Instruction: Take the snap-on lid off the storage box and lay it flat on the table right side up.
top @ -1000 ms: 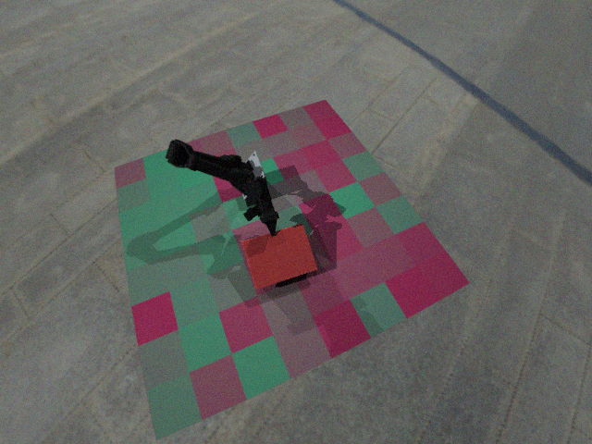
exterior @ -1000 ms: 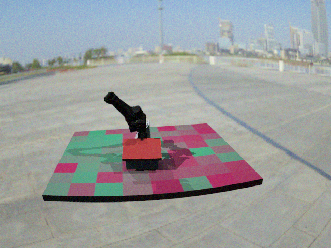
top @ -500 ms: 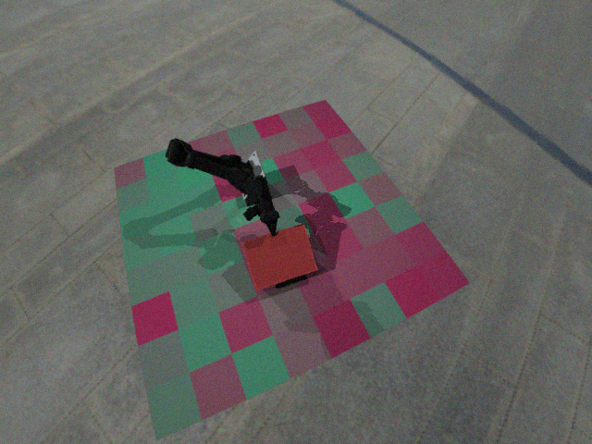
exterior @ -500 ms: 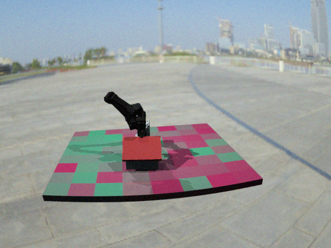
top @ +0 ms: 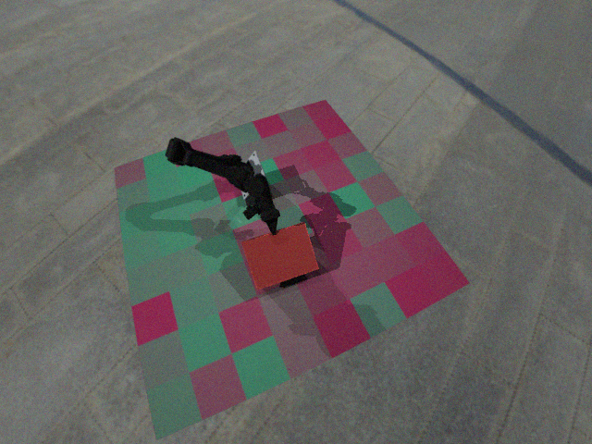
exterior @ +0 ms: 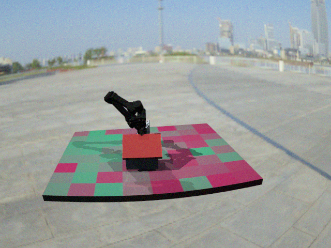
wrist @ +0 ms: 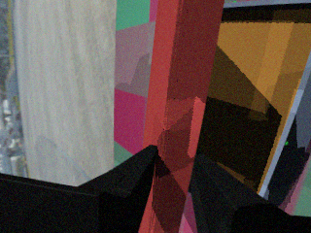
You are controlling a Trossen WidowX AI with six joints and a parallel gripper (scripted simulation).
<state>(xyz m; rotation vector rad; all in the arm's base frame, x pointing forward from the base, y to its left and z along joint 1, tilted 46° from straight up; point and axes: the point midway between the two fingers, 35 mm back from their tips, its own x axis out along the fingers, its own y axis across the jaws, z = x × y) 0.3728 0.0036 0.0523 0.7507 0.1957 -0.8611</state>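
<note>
The red lid is 70 mm ahead of my gripper tip, 10 mm to the right of it and 40 mm below it. From my gripper tip the other things lie so: storage box: 50 mm ahead, 10 mm to the right, 130 mm below.
</note>
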